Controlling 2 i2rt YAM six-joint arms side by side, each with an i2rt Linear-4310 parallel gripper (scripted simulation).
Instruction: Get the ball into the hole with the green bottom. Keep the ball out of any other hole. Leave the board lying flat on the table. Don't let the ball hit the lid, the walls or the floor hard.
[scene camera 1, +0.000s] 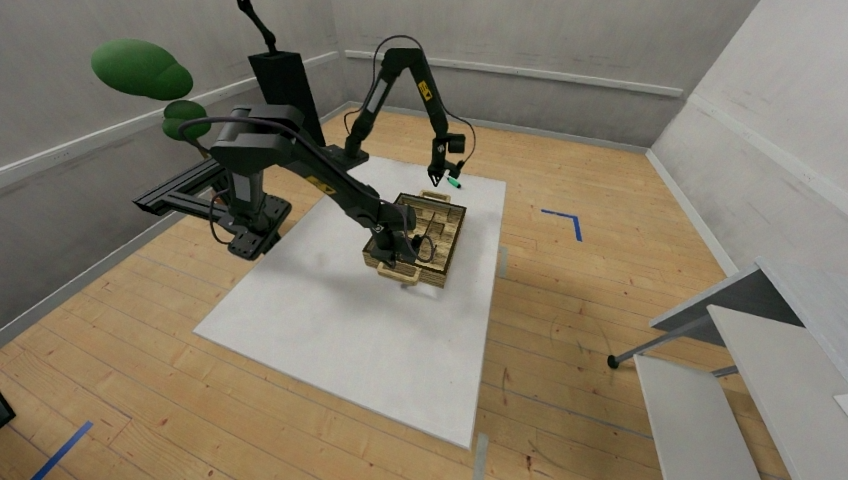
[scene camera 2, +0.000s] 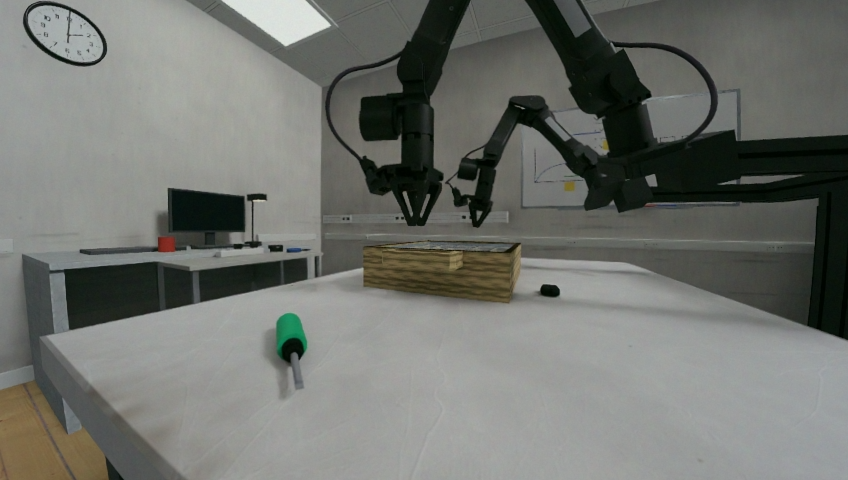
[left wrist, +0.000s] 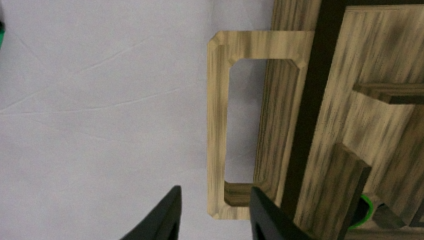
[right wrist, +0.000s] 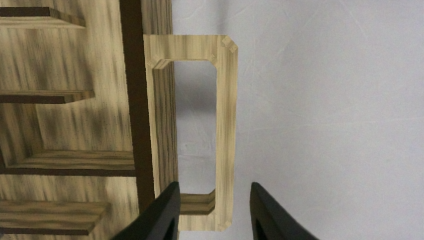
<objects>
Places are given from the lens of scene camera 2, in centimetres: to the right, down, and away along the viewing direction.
my left gripper (scene camera 2: 416, 226): -1, -2, 45
my right gripper (scene camera 2: 475, 227): 18, -4, 88
wooden maze board (scene camera 2: 489, 271): 12, 6, 45
green-handled screwdriver (scene camera 2: 291, 341): -12, 10, 23
The marked spots on the green-handled screwdriver and the wooden maze board are 33 cm apart.
</objects>
